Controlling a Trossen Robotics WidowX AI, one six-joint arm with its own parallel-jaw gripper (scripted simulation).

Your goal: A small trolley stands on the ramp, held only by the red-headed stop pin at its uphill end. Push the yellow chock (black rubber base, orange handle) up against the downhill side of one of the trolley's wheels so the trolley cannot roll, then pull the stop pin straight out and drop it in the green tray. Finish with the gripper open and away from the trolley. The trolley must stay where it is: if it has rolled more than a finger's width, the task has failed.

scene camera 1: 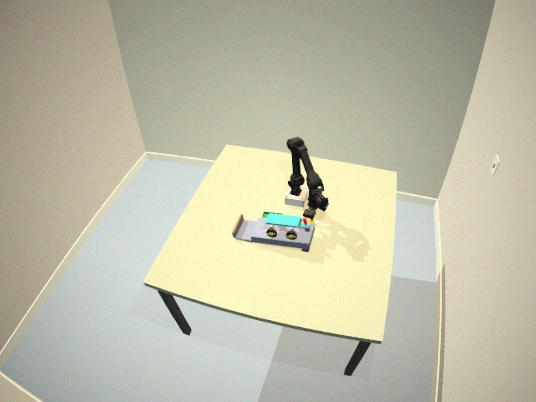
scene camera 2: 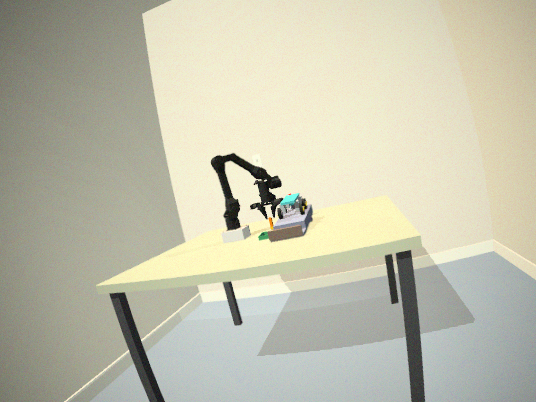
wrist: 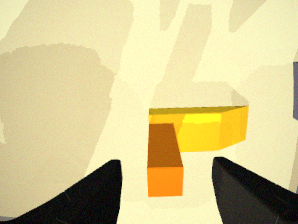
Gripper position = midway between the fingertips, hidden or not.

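Note:
My gripper (wrist: pixel 167 168) is there for me to see, and so is a yellow chock (wrist: pixel 188 129). I can also see a grey ramp (scene camera 1: pixel 303 241).

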